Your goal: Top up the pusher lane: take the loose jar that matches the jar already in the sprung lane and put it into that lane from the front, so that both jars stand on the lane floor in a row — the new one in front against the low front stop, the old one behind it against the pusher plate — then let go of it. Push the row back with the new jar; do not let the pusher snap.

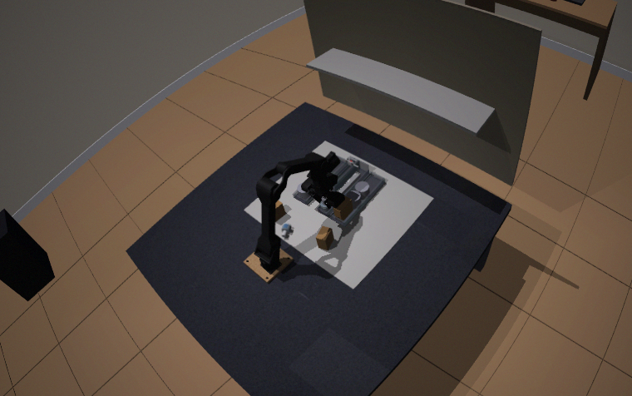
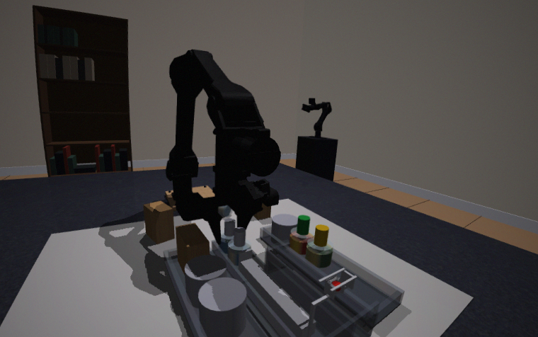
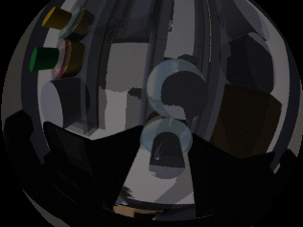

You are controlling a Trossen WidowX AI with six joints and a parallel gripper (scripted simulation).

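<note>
The brown box is 8 cm to the right of my gripper tip, 3 cm ahead of it and 1 cm above it. From my gripper tip the other things lie so: small jar (19 cm behind, 4 cm to the left, 1 cm below); red mark (22 cm ahead, 6 cm to the left, 4 cm above).
</note>
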